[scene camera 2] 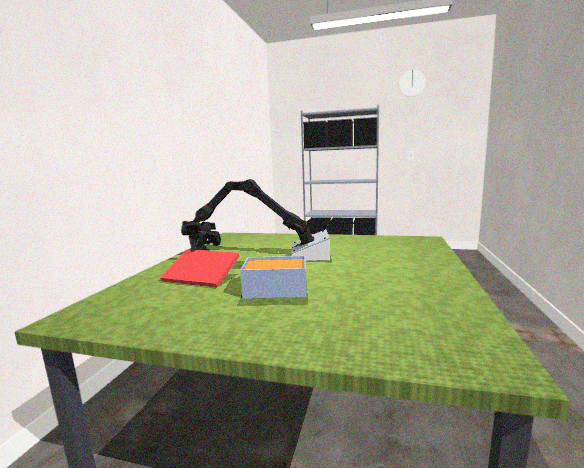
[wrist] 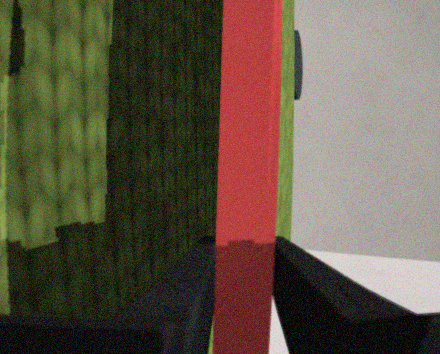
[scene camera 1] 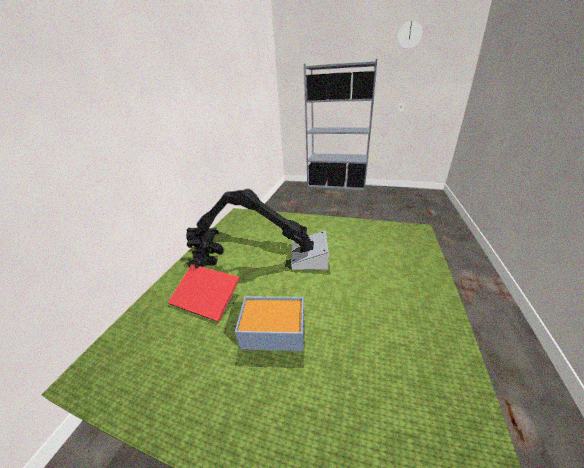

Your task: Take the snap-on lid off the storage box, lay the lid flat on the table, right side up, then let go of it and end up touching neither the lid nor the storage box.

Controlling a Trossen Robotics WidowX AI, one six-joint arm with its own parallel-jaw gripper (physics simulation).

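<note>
The red lid (scene camera 1: 205, 292) (scene camera 2: 201, 267) (wrist: 249, 125) is off the box, left of it, with its smooth broad face up. It is slightly tilted: the edge at the gripper is higher, and the near edge is low at the table top. My gripper (scene camera 1: 196, 265) (scene camera 2: 197, 249) (wrist: 241, 248) is shut on the lid's far edge, one finger on each side of it in the wrist view. The storage box (scene camera 1: 270, 341) (scene camera 2: 274, 284) stands upright and open on the table, its orange inside showing. The gripper is apart from the box. The lid's underside is hidden in the scene views.
The green table top (scene camera 1: 380, 340) (scene camera 2: 380, 320) bears everything. The arm's grey base (scene camera 1: 312, 257) (scene camera 2: 315, 250) stands behind the box, to the right of the gripper. A wall runs along the table's left side. A shelf rack (scene camera 1: 306, 125) (scene camera 2: 377, 165) stands far behind the table.
</note>
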